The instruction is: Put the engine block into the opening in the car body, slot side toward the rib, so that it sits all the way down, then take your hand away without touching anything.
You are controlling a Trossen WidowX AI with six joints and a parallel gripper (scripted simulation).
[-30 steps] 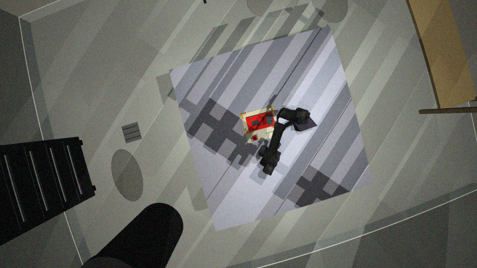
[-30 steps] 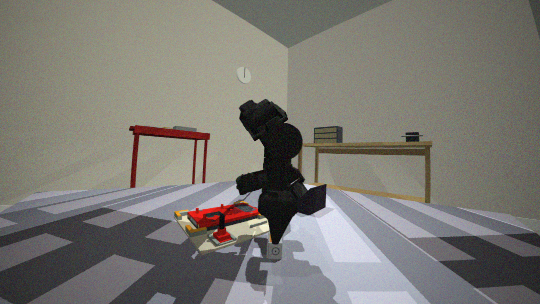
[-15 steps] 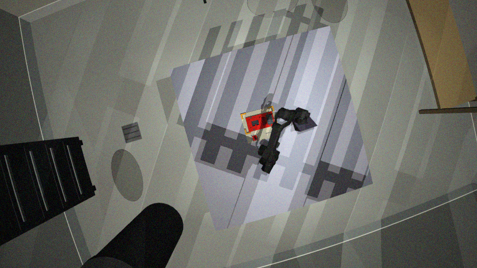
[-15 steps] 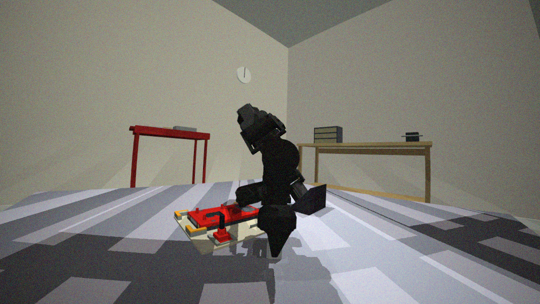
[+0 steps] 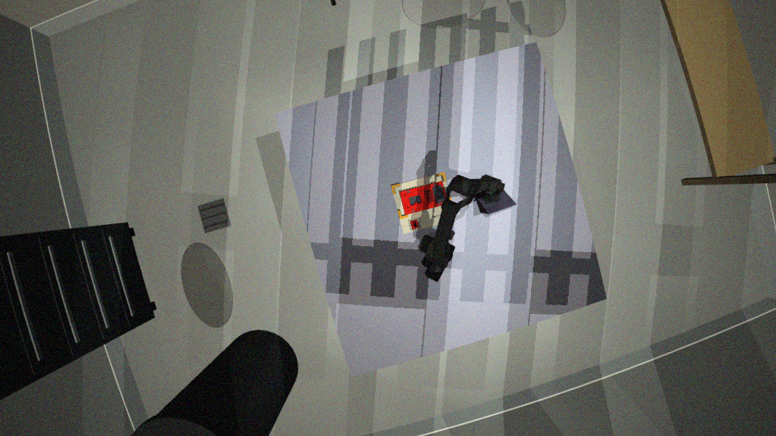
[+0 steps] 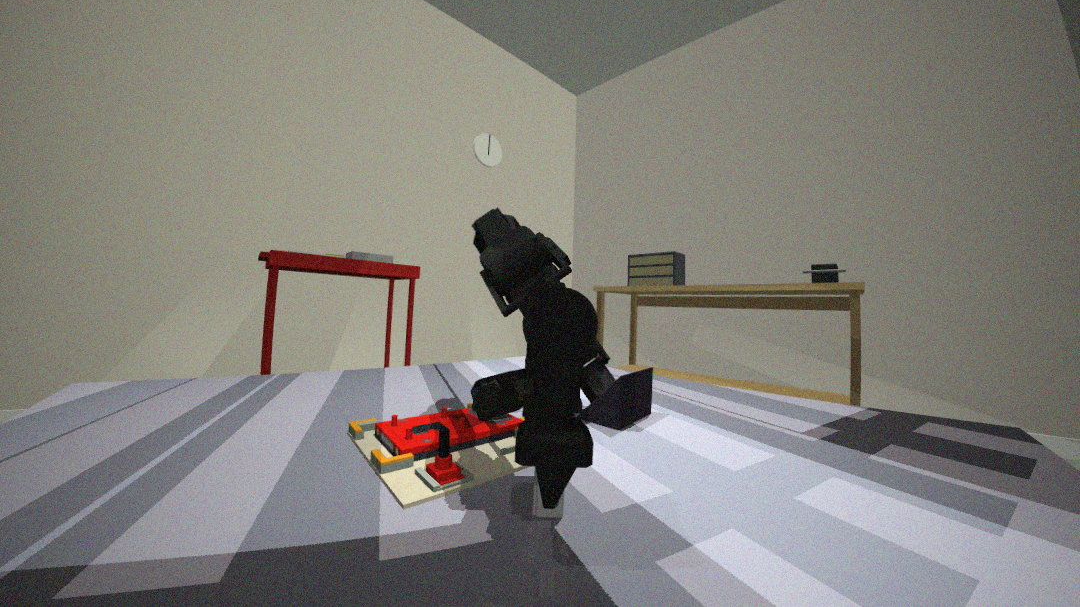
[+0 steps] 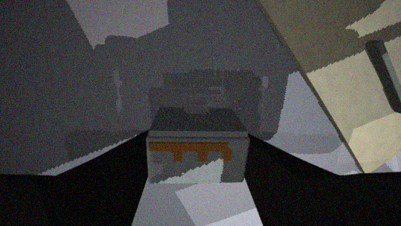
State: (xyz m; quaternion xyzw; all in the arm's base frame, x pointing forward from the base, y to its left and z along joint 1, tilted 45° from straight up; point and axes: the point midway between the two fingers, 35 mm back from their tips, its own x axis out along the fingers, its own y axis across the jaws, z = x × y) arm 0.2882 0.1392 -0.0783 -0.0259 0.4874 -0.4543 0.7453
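My gripper tip is now 10 cm to the left of the black upright peg, 7 cm short of it and 2 cm below it. Also, from my gripper tip: engine block: right at my gripper tip.
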